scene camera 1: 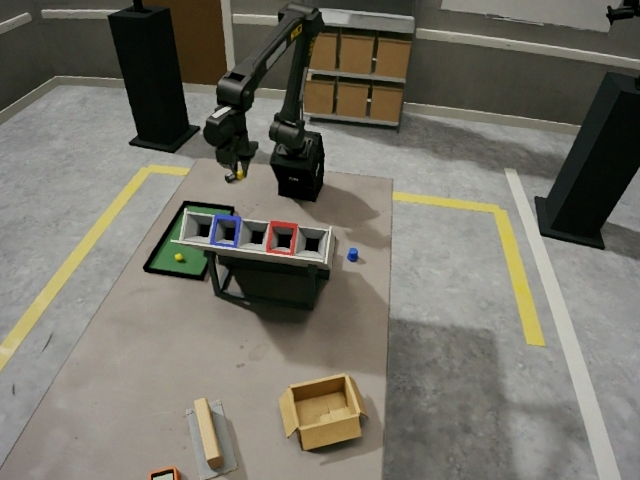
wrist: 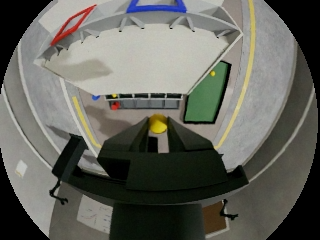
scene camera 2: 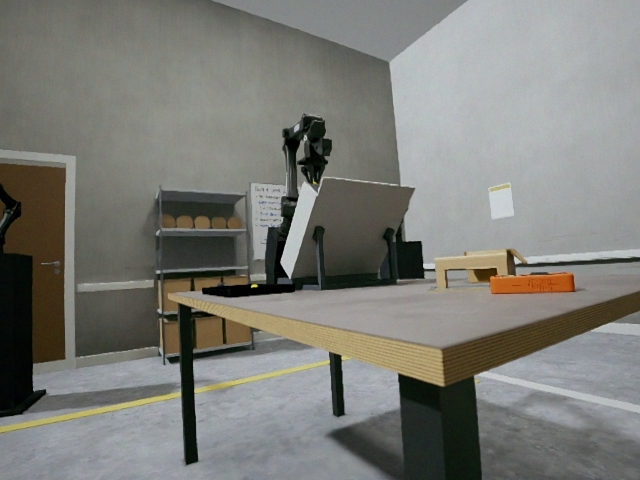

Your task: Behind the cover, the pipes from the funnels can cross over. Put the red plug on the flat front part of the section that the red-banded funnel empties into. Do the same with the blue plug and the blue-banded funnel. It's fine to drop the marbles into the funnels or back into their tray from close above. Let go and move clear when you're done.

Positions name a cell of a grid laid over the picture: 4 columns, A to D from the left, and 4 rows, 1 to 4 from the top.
A green tray (scene camera 1: B3) is 1.52 m from the lens. A cardboard box (scene camera 1: C4): 1.13 m from the lens. The marked spots on the green tray and the cardboard box are 0.77 m apart.
